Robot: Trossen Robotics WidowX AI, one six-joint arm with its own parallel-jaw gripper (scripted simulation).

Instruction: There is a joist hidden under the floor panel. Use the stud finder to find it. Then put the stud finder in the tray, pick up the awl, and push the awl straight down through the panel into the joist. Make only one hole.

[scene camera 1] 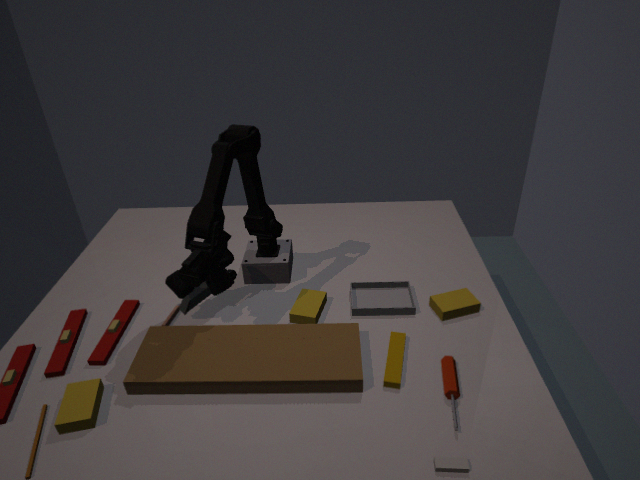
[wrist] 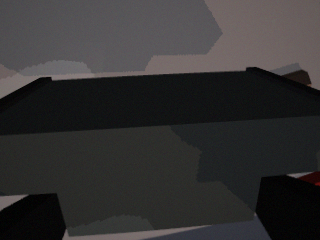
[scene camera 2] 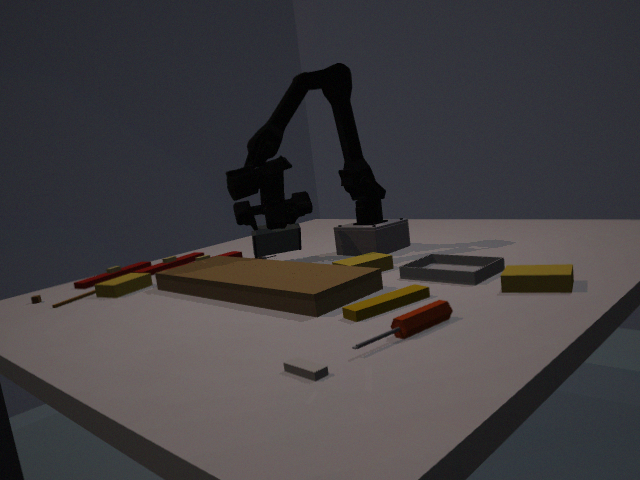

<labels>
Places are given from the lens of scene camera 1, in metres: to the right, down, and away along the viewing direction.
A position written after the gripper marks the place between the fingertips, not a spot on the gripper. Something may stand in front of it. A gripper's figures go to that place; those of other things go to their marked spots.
gripper [scene camera 1: 192,284]: -0.34, 0.12, 1.23
yellow block [scene camera 1: 79,409]: -0.50, 0.35, 0.95
yellow block [scene camera 1: 458,303]: 0.36, 0.17, 1.20
yellow block [scene camera 1: 307,309]: -0.03, 0.18, 1.20
grey tray [scene camera 1: 367,298]: 0.13, 0.16, 1.27
</labels>
